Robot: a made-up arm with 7 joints. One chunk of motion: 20 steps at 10 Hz.
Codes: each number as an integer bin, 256 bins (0 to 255) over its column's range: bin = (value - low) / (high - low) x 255, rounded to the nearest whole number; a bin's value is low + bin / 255 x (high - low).
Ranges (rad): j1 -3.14..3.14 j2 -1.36..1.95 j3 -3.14..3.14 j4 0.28..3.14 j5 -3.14..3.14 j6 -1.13..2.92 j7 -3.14..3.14
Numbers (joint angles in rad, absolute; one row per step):
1: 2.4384 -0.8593 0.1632 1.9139 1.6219 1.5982 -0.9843
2: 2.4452 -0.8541 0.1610 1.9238 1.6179 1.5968 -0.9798
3: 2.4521 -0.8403 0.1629 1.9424 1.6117 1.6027 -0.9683
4: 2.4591 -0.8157 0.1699 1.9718 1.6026 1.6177 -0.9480
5: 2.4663 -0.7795 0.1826 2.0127 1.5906 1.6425 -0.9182
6: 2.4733 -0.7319 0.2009 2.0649 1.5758 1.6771 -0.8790
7: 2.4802 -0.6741 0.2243 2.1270 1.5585 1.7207 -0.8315
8: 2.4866 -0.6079 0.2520 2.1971 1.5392 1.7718 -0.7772
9: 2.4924 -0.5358 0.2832 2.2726 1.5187 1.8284 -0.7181
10: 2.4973 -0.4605 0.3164 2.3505 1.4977 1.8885 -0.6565
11: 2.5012 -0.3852 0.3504 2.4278 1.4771 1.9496 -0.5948
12: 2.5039 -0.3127 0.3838 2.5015 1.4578 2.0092 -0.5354
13: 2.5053 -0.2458 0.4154 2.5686 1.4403 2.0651 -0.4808
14: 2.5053 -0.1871 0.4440 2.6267 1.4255 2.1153 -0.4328
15: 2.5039 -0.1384 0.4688 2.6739 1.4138 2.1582 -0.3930
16: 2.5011 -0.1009 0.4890 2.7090 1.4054 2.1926 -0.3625
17: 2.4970 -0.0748 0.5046 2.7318 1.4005 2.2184 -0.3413
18: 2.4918 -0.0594 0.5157 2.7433 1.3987 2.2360 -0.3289
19: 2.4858 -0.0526 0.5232 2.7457 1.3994 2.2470 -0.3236
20: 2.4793 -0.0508 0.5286 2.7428 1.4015 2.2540 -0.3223
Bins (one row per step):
1: 227 39 134 146 193 172 88
2: 227 39 134 147 193 172 88
3: 227 40 134 148 193 172 88
4: 227 42 134 151 193 173 89
5: 228 45 135 154 192 175 90
6: 228 48 136 159 191 177 92
7: 228 53 137 165 191 179 94
8: 228 58 138 171 190 183 96
9: 229 63 139 178 189 186 98
10: 229 69 140 185 188 190 101
11: 229 75 142 191 187 194 103
12: 229 81 143 198 187 198 106
13: 229 86 144 204 186 201 108
14: 229 90 146 209 185 204 110
15: 229 94 147 213 185 207 112
16: 229 97 147 217 185 209 113
17: 229 99 148 219 184 211 114
18: 229 100 148 220 184 212 114
19: 228 101 149 220 184 213 114
20: 228 101 149 220 184 213 114

